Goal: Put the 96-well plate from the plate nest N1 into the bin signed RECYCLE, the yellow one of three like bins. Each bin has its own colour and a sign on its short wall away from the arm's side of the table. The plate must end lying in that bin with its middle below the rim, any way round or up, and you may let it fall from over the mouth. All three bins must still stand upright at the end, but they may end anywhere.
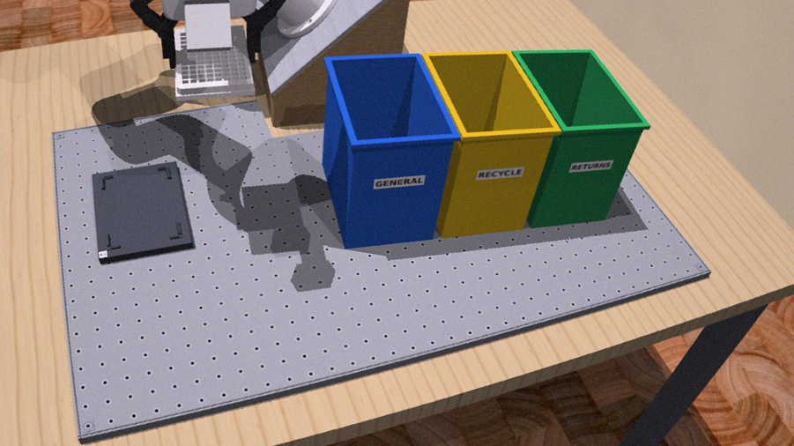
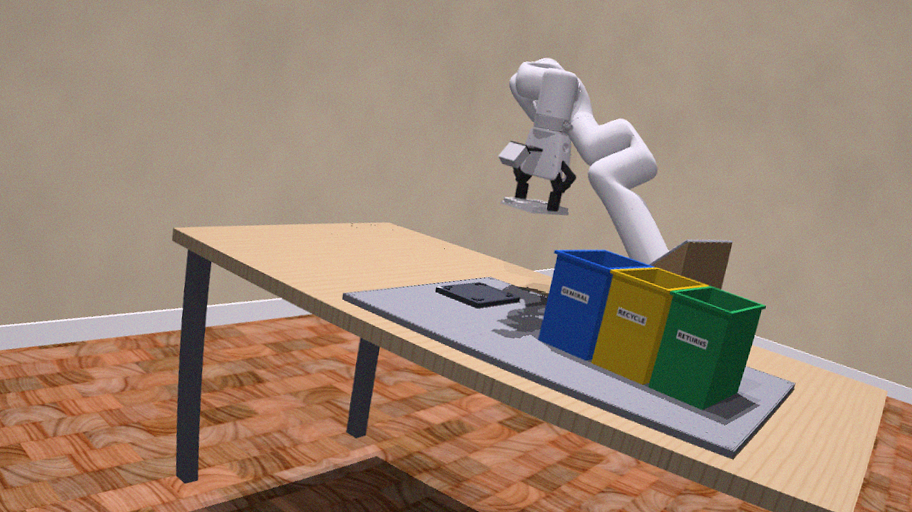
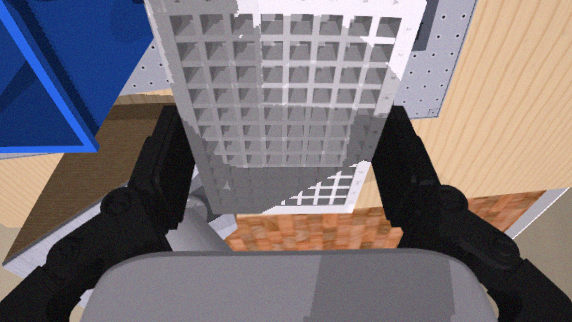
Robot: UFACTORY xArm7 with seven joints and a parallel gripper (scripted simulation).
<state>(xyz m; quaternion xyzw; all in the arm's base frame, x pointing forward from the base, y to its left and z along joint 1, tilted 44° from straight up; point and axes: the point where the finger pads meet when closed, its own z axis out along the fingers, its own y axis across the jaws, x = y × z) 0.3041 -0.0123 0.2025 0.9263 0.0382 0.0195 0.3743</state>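
My gripper is now 10 mm past the yellow recycle bin, 340 mm to the right of it and 160 mm above it. Round my hand: blue general bin: 210 mm to the left, 160 mm below; then white 96-well plate: 10 mm below; then plate nest N1: 110 mm to the right, 240 mm below.
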